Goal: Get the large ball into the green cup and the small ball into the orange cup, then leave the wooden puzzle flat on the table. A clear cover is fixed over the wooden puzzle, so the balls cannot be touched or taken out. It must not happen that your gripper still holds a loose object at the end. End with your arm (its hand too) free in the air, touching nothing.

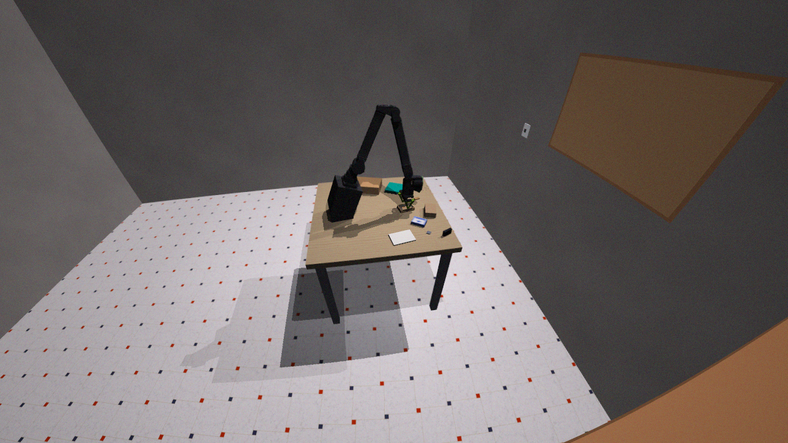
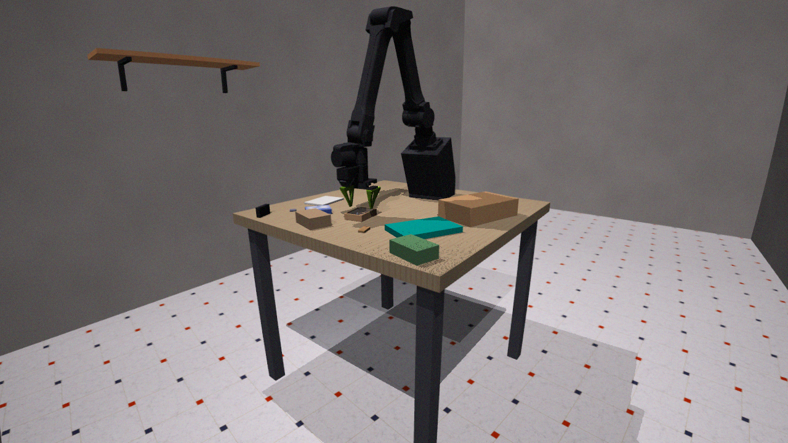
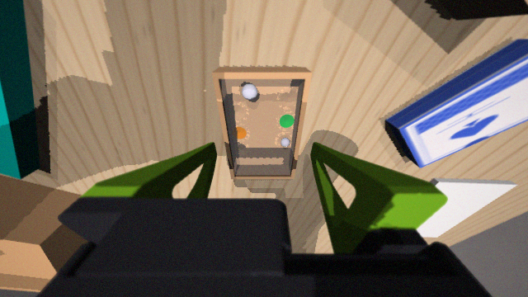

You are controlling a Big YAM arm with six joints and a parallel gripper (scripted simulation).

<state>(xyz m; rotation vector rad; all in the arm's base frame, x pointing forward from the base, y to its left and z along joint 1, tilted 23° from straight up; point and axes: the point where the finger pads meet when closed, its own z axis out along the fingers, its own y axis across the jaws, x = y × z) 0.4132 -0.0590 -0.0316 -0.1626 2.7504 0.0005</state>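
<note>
Right now my hand is 4 cm above the wooden puzzle. Also, from my hand: teal slab: 26 cm to the left, 3 cm below, 3 cm ahead; then blue-and-white box: 17 cm to the right, 4 cm ahead, 3 cm below; then small brown block: 15 cm ahead, 8 cm to the right, 2 cm below.
</note>
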